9 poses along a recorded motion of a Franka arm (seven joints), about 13 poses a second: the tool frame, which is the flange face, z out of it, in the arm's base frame.
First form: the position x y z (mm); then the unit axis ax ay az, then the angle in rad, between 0 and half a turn.
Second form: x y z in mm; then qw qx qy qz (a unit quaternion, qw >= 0). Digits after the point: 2 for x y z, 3 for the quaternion.
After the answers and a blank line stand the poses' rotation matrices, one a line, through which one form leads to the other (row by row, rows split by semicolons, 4 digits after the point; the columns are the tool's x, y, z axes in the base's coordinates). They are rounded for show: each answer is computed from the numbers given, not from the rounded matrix.
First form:
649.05, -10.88, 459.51, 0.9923, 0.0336, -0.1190, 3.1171
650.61, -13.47, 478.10, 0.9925, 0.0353, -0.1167, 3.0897
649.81, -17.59, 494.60, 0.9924, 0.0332, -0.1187, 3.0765
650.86, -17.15, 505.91, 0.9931, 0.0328, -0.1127, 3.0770
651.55, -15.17, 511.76, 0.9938, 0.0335, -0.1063, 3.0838
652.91, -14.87, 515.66, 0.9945, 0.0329, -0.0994, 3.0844
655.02, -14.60, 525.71, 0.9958, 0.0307, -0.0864, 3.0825
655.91, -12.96, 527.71, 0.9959, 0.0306, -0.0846, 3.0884
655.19, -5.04, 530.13, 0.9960, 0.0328, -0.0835, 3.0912
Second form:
649.05, -10.88, 459.51, 0.012, 0.992, 0.034, -0.119
650.61, -13.47, 478.10, 0.026, 0.992, 0.035, -0.117
649.81, -17.59, 494.60, 0.033, 0.992, 0.033, -0.119
650.86, -17.15, 505.91, 0.032, 0.993, 0.033, -0.113
651.55, -15.17, 511.76, 0.029, 0.993, 0.033, -0.106
652.91, -14.87, 515.66, 0.029, 0.994, 0.033, -0.099
655.02, -14.60, 525.71, 0.030, 0.995, 0.031, -0.086
655.91, -12.96, 527.71, 0.027, 0.996, 0.031, -0.085
655.19, -5.04, 530.13, 0.025, 0.996, 0.033, -0.083

0.9694 0.0696 -0.2353; 0.0638 -0.9974 -0.0323; -0.2370 0.0163 -0.9714
0.9703 0.0761 -0.2297; 0.0640 -0.9962 -0.0597; -0.2333 0.0432 -0.9714
0.9696 0.0735 -0.2332; 0.0581 -0.9957 -0.0724; -0.2375 0.0567 -0.9697
0.9725 0.0724 -0.2215; 0.0578 -0.9958 -0.0715; -0.2257 0.0567 -0.9725
0.9752 0.0727 -0.2092; 0.0604 -0.9961 -0.0645; -0.2130 0.0503 -0.9758
0.9781 0.0711 -0.1957; 0.0597 -0.9962 -0.0634; -0.1994 0.0503 -0.9786
0.9832 0.0662 -0.1701; 0.0560 -0.9964 -0.0641; -0.1737 0.0535 -0.9833
0.9838 0.0654 -0.1668; 0.0564 -0.9967 -0.0581; -0.1700 0.0478 -0.9843
0.9839 0.0695 -0.1646; 0.0611 -0.9966 -0.0556; -0.1679 0.0447 -0.9848

